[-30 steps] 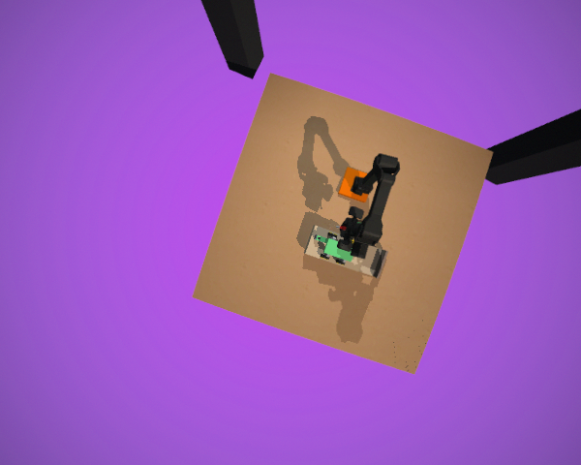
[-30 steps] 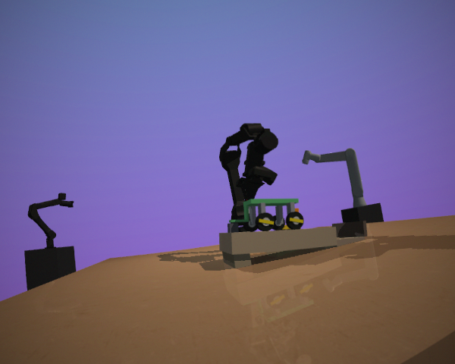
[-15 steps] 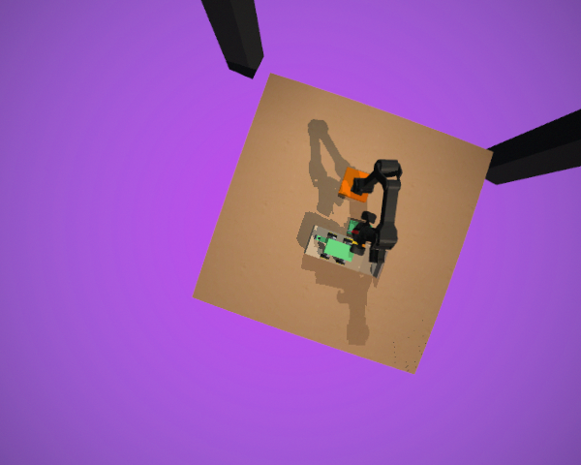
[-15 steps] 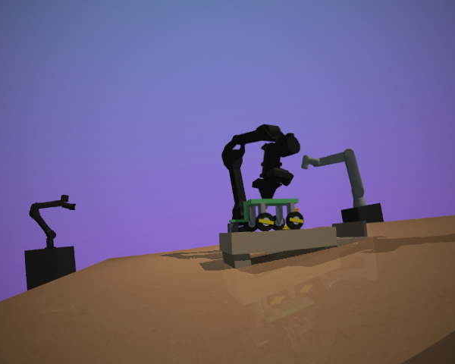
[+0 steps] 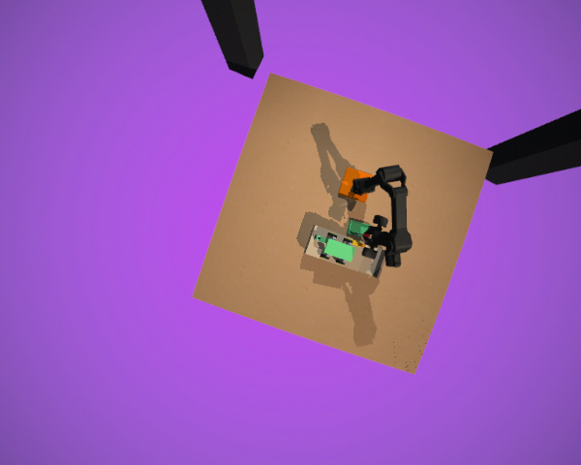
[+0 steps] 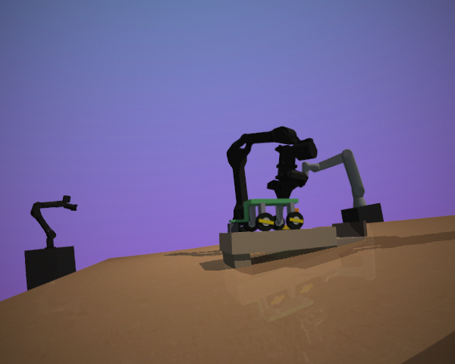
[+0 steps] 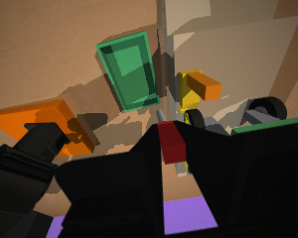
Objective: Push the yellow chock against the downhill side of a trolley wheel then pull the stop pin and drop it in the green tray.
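The yellow chock is 6 cm below my gripper tip and 5 cm ahead of it. Round my gripper tip: red-headed stop pin right at my gripper tip; trolley 11 cm ahead, 8 cm to the right, 3 cm below; dark end block 17 cm to the left, 11 cm below, 9 cm ahead.
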